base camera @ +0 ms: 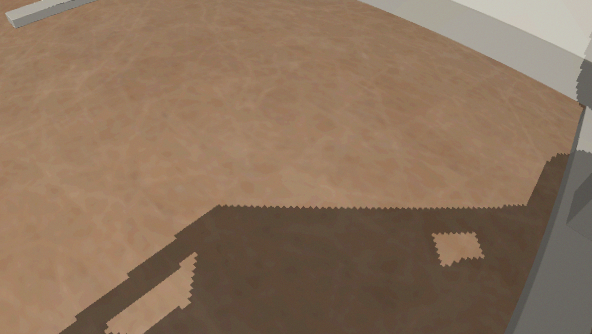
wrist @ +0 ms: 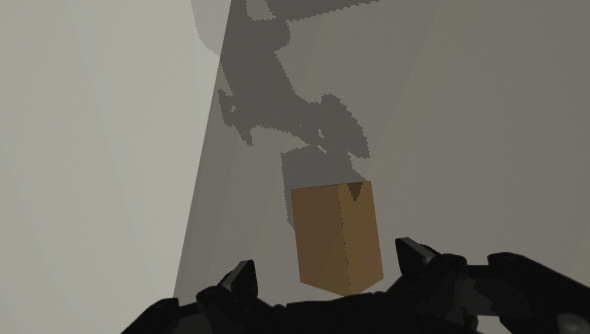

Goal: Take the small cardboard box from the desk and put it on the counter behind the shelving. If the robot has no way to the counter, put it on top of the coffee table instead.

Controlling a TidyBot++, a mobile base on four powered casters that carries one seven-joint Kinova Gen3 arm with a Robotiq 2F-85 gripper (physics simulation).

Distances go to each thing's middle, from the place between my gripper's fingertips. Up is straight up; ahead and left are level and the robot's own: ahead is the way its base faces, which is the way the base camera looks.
My hand is 70 mm above the small brown cardboard box (wrist: 338, 249), 50 mm short of it and 10 mm to the left of it.
